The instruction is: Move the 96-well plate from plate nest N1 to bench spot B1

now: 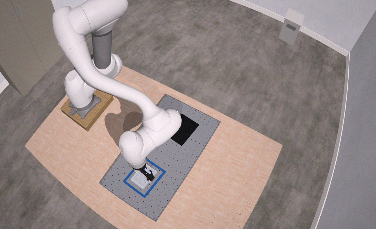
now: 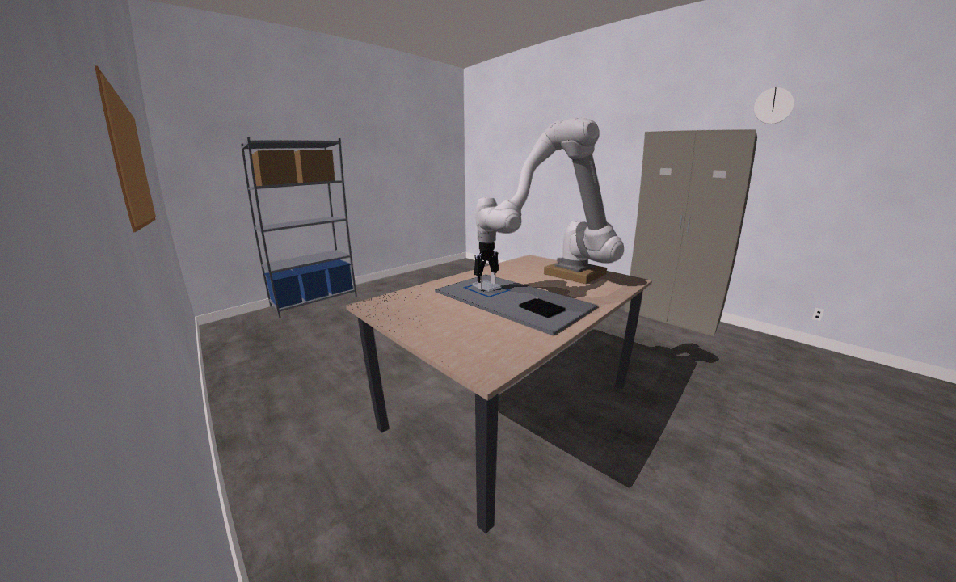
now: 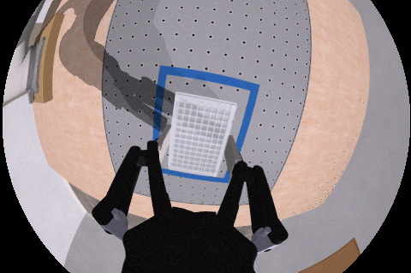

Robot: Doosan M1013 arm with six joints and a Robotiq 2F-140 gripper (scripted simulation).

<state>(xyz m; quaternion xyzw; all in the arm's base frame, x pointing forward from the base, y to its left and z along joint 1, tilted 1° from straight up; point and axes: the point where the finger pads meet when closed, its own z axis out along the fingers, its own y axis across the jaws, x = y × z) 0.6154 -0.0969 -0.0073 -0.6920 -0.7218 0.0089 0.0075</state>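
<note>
The white 96-well plate lies 20 mm below my hand. The rest, counted from my hand: black plate nest (350 mm to the left, 30 mm below, 20 mm behind).
</note>
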